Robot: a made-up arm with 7 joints. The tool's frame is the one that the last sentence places. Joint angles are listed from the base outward.
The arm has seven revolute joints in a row. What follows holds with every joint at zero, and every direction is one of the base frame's.
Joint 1 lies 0.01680 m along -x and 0.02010 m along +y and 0.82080 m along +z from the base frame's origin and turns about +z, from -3.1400 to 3.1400 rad.
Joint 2 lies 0.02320 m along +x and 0.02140 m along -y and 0.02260 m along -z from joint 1 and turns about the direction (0, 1, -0.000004), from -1.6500 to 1.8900 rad.
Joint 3 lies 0.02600 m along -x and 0.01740 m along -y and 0.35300 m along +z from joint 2 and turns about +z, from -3.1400 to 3.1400 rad.
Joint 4 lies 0.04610 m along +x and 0.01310 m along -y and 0.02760 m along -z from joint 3 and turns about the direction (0, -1, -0.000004), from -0.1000 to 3.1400 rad.
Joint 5 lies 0.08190 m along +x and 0.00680 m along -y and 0.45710 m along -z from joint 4 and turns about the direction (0, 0.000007, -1), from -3.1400 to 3.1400 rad.
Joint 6 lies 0.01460 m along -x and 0.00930 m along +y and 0.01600 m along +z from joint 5 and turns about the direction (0, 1, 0.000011), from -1.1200 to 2.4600 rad.
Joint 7 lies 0.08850 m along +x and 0.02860 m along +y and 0.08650 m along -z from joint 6 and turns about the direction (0, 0.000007, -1), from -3.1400 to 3.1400 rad.
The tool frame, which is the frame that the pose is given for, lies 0.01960 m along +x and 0.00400 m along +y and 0.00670 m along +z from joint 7; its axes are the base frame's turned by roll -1.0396, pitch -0.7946 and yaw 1.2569 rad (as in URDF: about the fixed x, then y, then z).
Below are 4 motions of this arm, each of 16 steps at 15 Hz.
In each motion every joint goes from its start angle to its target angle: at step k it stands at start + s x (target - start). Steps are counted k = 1, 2, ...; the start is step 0. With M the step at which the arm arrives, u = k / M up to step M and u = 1 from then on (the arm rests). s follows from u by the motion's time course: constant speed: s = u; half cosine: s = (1 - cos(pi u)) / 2; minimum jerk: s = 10 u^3 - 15 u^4 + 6 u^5.
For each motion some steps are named. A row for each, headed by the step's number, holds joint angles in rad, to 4 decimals.
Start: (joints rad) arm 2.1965 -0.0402 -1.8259 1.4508 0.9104 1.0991 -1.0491
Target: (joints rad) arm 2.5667 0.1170 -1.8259 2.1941 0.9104 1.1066 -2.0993
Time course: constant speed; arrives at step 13
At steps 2, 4, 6, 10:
2: 2.2535 -0.0160 -1.8259 1.5652 0.9104 1.1003 -1.2107
4: 2.3104 0.0082 -1.8259 1.6795 0.9104 1.1014 -1.3722
6: 2.3674 0.0324 -1.8259 1.7939 0.9104 1.1026 -1.5338
10: 2.4813 0.0807 -1.8259 2.0226 0.9104 1.1049 -1.8569

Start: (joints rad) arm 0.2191 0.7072 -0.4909 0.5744 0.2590 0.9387 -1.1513
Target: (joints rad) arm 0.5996 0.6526 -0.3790 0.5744 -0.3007 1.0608 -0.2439
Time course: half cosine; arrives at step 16
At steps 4, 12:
4: 0.2748 0.6992 -0.4745 0.5744 0.1770 0.9566 -1.0184
12: 0.5439 0.6606 -0.3954 0.5744 -0.2187 1.0429 -0.3768

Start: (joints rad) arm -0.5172 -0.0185 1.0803 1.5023 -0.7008 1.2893 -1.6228
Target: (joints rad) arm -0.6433 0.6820 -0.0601 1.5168 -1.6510 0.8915 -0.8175
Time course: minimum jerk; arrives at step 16
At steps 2, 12, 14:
2: -0.5192 -0.0073 1.0620 1.5025 -0.7161 1.2829 -1.6099
12: -0.6302 0.6095 0.0579 1.5153 -1.5526 0.9327 -0.9009
14: -0.6413 0.6708 -0.0418 1.5166 -1.6357 0.8979 -0.8304

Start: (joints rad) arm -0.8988 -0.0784 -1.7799 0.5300 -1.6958 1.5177 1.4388
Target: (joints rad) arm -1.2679 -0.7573 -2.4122 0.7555 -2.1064 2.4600 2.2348
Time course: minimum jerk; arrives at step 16
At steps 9, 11, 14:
9: -1.1262 -0.4966 -2.1694 0.6689 -1.9487 2.0981 1.9291
11: -1.2015 -0.6351 -2.2984 0.7149 -2.0325 2.2904 2.0915
14: -1.2620 -0.7464 -2.4021 0.7519 -2.0998 2.4449 2.2220

